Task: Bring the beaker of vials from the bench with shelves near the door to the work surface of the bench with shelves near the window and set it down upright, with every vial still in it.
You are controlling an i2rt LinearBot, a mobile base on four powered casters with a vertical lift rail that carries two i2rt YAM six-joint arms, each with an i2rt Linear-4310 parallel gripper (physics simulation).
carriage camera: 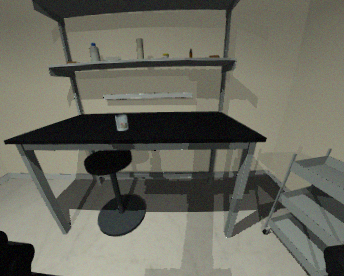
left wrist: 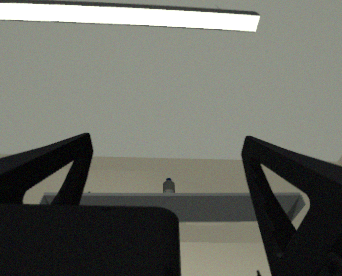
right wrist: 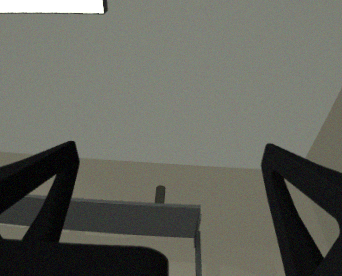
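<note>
The clear beaker (carriage camera: 122, 123) stands upright on the black work surface (carriage camera: 185, 129) of a bench with shelves, left of the middle in the carriage view. The vials inside are too small to tell apart there. The beaker does not show in either wrist view. My left gripper (left wrist: 167, 143) is open and empty, pointing up toward the ceiling and upper shelf, well away from the beaker. My right gripper (right wrist: 170, 152) is also open and empty, facing the ceiling and upper wall.
A round black stool (carriage camera: 108, 162) stands at the bench's front, left of centre. A grey shelf (carriage camera: 150, 64) above holds a blue-capped bottle (carriage camera: 94, 52) (left wrist: 169, 186), a tall cylinder (carriage camera: 139, 48) and small items. A grey tiered cart (carriage camera: 287, 187) stands at the right. Dark arm parts show at both lower corners.
</note>
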